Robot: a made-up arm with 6 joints.
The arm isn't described. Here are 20 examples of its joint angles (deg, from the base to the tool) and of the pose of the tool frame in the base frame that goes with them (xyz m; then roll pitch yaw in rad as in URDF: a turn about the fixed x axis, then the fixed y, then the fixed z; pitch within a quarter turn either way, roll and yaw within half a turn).
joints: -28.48 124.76 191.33 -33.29 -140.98 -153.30
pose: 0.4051 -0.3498 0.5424 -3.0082 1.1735 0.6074
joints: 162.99 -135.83 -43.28 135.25 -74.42 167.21
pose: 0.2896 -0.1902 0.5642 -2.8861 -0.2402 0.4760
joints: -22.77 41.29 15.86 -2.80 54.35 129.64
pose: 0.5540 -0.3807 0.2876 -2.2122 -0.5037 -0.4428
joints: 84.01 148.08 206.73 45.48 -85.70 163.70
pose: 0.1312 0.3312 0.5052 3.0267 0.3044 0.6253
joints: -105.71 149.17 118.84 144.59 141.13 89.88
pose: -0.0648 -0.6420 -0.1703 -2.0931 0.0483 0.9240
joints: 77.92 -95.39 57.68 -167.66 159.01 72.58
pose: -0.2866 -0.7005 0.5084 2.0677 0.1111 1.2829
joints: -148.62 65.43 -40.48 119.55 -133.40 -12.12
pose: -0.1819 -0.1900 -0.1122 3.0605 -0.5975 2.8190
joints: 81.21 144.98 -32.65 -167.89 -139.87 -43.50
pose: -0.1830 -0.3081 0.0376 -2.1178 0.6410 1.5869
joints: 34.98 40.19 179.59 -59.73 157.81 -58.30
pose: -0.0512 -0.1200 0.9357 -0.3891 0.8437 0.0976
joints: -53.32 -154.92 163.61 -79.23 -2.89 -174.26
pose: 0.0759 -0.1448 -0.4337 -1.8146 0.7321 -0.8640
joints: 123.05 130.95 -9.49 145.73 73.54 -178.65
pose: -0.0344 -0.1545 -0.3027 -2.6634 -0.4451 -1.6354
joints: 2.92 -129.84 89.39 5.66 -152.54 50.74
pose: -0.6126 -0.1676 -0.2470 -0.6933 -1.1596 -0.0631
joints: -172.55 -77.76 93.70 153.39 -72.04 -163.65
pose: 0.8201 -0.0161 0.3611 -2.6077 0.9195 0.9094
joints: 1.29 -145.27 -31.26 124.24 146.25 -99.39
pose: -0.4863 0.0660 0.4469 -1.8561 0.6846 0.6571
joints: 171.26 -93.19 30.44 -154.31 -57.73 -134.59
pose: 0.5132 -0.2036 0.7198 2.1065 -0.0226 -0.5279
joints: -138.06 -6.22 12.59 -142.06 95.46 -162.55
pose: -0.2809 -0.3974 0.6703 -1.4697 0.8849 2.5632
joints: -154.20 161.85 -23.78 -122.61 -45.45 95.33
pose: 0.3908 0.1071 0.1542 -2.7455 0.3187 -0.2340
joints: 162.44 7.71 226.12 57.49 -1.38 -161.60
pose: 0.2940 -0.0159 0.1793 -1.3087 0.6573 -0.2808
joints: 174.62 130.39 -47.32 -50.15 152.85 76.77
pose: 0.2849 0.0612 0.1670 -2.2567 0.2595 2.6768
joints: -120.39 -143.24 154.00 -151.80 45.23 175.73
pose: 0.1084 -0.0535 -0.4457 -2.5098 1.1495 2.0023
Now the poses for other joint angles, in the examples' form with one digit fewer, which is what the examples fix.
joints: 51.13 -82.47 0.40 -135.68 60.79 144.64
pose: -0.168 -0.052 0.813 0.522 -0.419 0.162
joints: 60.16 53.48 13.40 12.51 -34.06 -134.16
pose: 0.441 0.501 0.160 1.771 1.259 0.644
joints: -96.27 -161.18 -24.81 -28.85 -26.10 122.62
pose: -0.073 0.432 0.389 1.922 -1.116 0.956
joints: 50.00 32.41 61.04 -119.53 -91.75 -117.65
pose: 0.377 0.554 0.679 3.052 -0.431 2.737
